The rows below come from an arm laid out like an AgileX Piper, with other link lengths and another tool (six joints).
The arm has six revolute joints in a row. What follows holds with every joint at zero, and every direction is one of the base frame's. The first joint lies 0.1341 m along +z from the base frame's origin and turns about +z. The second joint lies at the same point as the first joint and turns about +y. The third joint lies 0.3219 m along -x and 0.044 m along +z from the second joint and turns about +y. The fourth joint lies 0.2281 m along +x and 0.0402 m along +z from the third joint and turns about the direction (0.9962, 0, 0.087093). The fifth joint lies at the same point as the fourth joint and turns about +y. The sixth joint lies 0.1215 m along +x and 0.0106 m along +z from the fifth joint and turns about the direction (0.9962, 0, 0.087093). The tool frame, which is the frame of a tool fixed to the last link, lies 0.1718 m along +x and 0.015 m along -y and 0.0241 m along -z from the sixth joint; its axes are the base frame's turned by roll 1.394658, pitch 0.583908 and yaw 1.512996 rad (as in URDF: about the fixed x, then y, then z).
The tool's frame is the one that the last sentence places.
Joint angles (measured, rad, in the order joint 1, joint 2, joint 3, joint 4, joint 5, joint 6), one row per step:
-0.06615 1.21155 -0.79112 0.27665 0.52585 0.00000
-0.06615 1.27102 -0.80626 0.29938 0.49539 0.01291
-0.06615 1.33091 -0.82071 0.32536 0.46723 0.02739
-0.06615 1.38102 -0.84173 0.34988 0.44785 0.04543
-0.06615 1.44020 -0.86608 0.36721 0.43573 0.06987
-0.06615 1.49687 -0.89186 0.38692 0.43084 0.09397
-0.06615 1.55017 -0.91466 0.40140 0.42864 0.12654
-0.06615 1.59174 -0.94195 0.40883 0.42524 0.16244
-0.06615 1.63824 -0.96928 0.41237 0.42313 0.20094
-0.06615 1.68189 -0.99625 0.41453 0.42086 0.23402
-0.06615 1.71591 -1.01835 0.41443 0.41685 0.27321
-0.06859 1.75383 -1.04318 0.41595 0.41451 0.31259
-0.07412 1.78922 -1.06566 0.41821 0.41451 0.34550
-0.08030 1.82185 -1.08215 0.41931 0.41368 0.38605
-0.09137 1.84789 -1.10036 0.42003 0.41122 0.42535
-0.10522 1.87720 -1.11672 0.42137 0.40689 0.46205
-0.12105 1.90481 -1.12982 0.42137 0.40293 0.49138
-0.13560 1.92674 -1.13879 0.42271 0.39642 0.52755
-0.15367 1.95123 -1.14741 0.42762 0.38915 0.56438
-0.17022 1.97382 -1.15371 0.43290 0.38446 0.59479
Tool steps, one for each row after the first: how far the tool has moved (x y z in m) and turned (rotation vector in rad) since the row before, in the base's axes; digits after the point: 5 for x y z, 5 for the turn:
0.01316 0.00157 -0.00792 0.02781 0.01511 -0.02561
0.01222 0.00202 -0.00950 0.03119 0.01867 -0.02897
0.01201 0.00230 -0.00582 0.03178 0.01136 -0.02987
0.01094 0.00192 -0.00980 0.03054 0.02518 -0.03036
0.00956 0.00291 -0.01001 0.03297 0.02795 -0.02985
0.00754 0.00280 -0.01094 0.03333 0.03154 -0.03392
0.00946 0.00161 -0.00563 0.02723 0.01525 -0.03390
0.00870 0.00130 -0.00833 0.02566 0.02191 -0.03384
0.00849 0.00086 -0.00794 0.02074 0.01871 -0.02906
0.00751 0.00065 -0.00590 0.02109 0.01330 -0.03362
0.00792 -0.00002 -0.00705 0.02278 0.01586 -0.03680
0.00656 -0.00121 -0.00734 0.02029 0.01687 -0.03440
0.00462 -0.00139 -0.00818 0.02303 0.02030 -0.04133
0.00627 -0.00403 -0.00489 0.02066 0.01027 -0.04567
0.00566 -0.00557 -0.00692 0.01956 0.01310 -0.04736
0.00410 -0.00688 -0.00755 0.01498 0.01402 -0.04225
0.00372 -0.00624 -0.00600 0.01822 0.01054 -0.04864
0.00356 -0.00757 -0.00711 0.02122 0.01213 -0.05544
0.00191 -0.00668 -0.00730 0.01932 0.01388 -0.04799

